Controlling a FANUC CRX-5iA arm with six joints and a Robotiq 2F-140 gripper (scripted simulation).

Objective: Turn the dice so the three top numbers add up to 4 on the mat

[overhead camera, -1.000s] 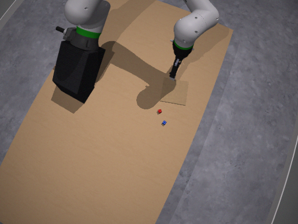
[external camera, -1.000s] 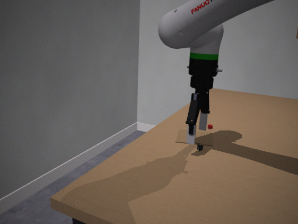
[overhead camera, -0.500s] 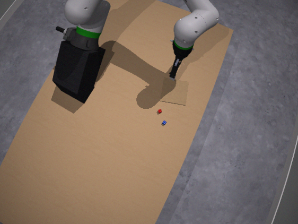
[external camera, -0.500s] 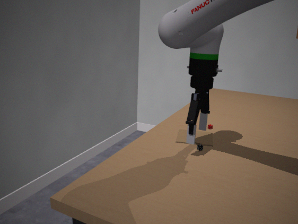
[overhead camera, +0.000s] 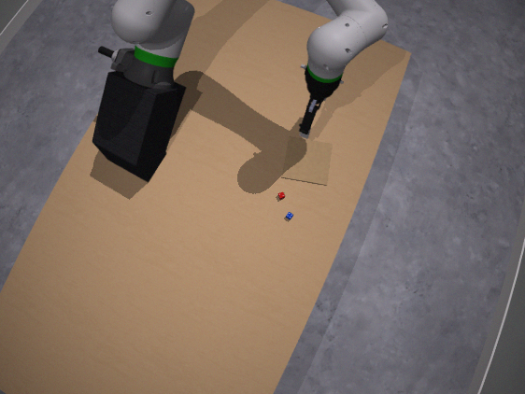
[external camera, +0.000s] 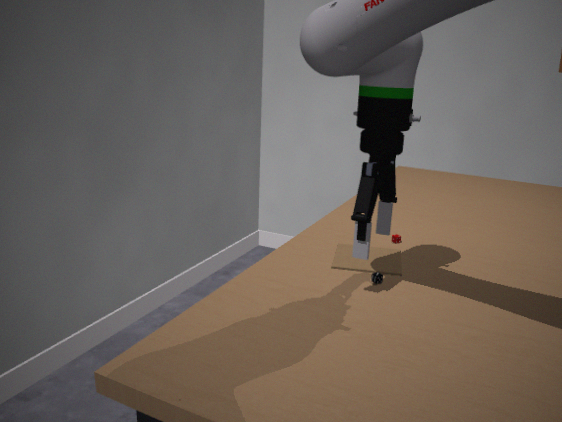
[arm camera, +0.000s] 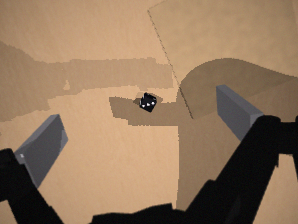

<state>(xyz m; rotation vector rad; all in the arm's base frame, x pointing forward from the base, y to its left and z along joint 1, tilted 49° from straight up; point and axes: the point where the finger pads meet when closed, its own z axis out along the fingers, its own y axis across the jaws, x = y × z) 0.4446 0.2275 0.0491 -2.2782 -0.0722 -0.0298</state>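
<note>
My hand is 1 cm past the black die, 1 cm to the left of it and 8 cm above it. From my hand the other things lie so: red die (2 cm ahead, 25 cm to the right, 8 cm below); blue die (7 cm ahead, 29 cm to the right, 8 cm below); tan mat (4 cm ahead, 11 cm to the right, 8 cm below).
</note>
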